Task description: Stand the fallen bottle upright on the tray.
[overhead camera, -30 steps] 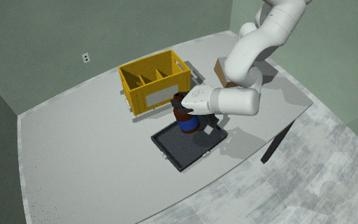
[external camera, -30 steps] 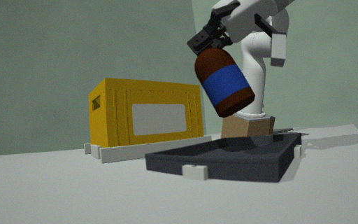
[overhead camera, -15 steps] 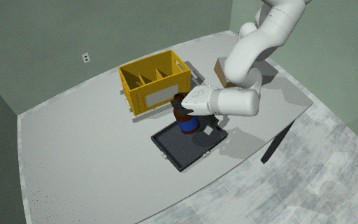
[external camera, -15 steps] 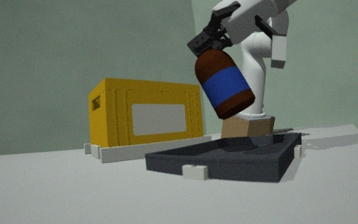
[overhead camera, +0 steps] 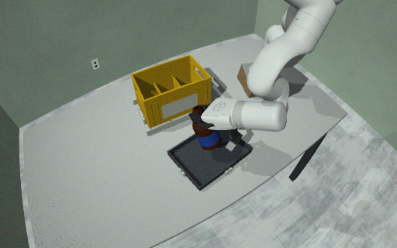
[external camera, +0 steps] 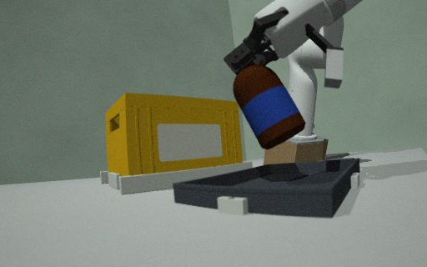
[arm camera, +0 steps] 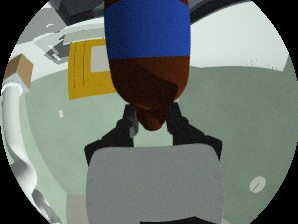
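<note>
My gripper is now 10 mm past the brown bottle, 20 mm to the right of it and 50 mm above it. From my hand the other things lie so: dark grey tray (20 mm behind, 40 mm to the left, 180 mm below); then yellow crate (10 mm behind, 250 mm to the right, 110 mm below).
</note>
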